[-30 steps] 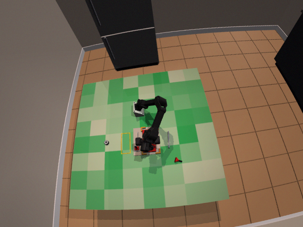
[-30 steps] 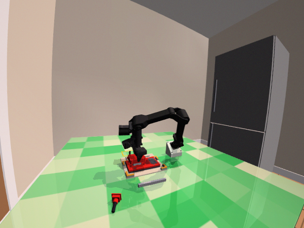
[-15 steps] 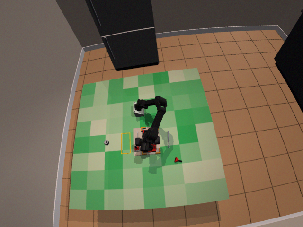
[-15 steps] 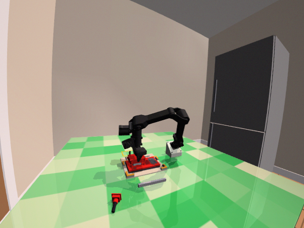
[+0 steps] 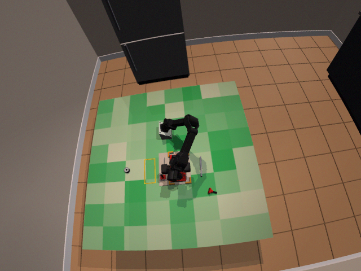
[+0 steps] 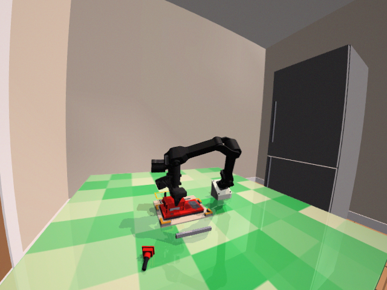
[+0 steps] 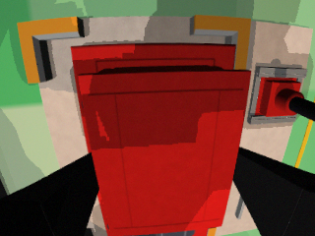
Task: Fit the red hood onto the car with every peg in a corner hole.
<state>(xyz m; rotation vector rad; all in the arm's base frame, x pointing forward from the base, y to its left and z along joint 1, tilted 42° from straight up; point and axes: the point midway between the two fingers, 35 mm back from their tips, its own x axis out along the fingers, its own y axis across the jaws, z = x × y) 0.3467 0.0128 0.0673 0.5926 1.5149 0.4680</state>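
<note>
Now: the grey engine block 10 mm to the left of my gripper tip and 30 mm below it. From my gripper tip the other things lie so: small wheel 90 mm behind, 380 mm to the right, 50 mm below; red hood 10 mm above; grey bar 20 mm behind, 170 mm to the left, 50 mm below.
</note>
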